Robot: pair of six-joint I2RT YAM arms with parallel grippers.
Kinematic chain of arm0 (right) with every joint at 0, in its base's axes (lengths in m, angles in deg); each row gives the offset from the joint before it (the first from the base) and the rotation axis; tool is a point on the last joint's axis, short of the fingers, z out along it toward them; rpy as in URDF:
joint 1: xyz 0 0 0.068 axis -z
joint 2: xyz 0.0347 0.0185 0.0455 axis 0.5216 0.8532 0
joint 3: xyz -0.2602 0.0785 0.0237 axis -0.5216 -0.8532 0
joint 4: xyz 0.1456 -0.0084 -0.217 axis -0.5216 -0.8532 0
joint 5: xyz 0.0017 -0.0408 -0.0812 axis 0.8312 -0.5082 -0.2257
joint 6: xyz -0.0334 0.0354 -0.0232 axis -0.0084 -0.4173 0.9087
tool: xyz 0 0 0 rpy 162.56 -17.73 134.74
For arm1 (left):
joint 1: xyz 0 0 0.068 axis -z
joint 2: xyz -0.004 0.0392 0.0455 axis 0.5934 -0.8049 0
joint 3: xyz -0.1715 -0.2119 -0.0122 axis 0.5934 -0.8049 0
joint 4: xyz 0.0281 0.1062 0.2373 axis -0.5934 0.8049 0
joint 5: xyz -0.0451 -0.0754 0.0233 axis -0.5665 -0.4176 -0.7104
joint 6: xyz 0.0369 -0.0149 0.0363 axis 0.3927 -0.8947 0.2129
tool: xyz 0 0 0 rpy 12.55 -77.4 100.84
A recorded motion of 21 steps. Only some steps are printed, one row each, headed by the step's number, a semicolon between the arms.
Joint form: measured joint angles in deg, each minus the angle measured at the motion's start. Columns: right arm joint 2, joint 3, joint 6, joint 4, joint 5, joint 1; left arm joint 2, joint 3, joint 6, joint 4, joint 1, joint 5.
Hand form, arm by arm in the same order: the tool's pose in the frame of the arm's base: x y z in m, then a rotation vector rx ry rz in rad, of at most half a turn. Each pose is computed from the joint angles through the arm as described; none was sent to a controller.
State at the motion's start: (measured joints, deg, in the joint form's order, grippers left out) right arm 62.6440 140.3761 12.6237 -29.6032 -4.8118 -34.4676; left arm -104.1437 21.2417 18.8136 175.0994 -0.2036 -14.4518
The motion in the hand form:
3: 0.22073 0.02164 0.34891 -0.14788 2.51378 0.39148; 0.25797 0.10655 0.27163 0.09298 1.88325 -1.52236
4: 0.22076 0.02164 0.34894 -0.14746 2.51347 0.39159; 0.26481 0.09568 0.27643 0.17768 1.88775 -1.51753
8: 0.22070 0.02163 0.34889 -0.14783 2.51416 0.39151; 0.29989 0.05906 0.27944 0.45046 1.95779 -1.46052
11: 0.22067 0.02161 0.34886 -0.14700 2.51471 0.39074; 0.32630 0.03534 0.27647 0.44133 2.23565 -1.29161
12: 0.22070 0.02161 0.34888 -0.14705 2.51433 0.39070; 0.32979 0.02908 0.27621 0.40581 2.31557 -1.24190
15: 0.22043 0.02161 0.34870 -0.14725 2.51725 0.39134; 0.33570 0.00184 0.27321 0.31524 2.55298 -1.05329
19: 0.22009 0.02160 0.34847 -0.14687 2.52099 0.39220; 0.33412 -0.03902 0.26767 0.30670 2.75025 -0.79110
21: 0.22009 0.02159 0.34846 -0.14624 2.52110 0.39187; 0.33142 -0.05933 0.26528 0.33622 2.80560 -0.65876
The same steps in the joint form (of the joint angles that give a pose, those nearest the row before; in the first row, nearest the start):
3: 0.00 0.00 0.02 -0.06 0.00 0.00; 2.73 2.23 0.29 -1.83 6.86 0.74
4: 0.00 0.00 0.00 -0.04 0.00 0.00; 3.26 3.21 -0.66 -3.76 9.51 1.22
8: 0.00 0.00 0.02 -0.09 0.00 0.00; 3.63 5.55 -13.14 -20.44 18.88 6.75
11: 0.00 0.00 0.00 -0.11 -0.04 0.00; 3.61 6.51 -32.83 -34.49 24.79 21.79
12: 0.00 0.00 0.00 -0.09 -0.04 0.00; 3.63 6.82 -37.05 -35.80 26.18 26.03
15: 0.00 0.00 0.02 -0.26 -0.02 0.00; 3.61 7.50 -47.32 -37.11 31.85 39.85
19: 0.00 0.00 0.02 -0.48 0.00 0.00; 3.63 7.52 -54.53 -36.90 40.04 54.73
21: 0.00 0.00 0.00 -0.48 -0.02 0.00; 3.61 7.43 -56.74 -36.94 44.13 61.18

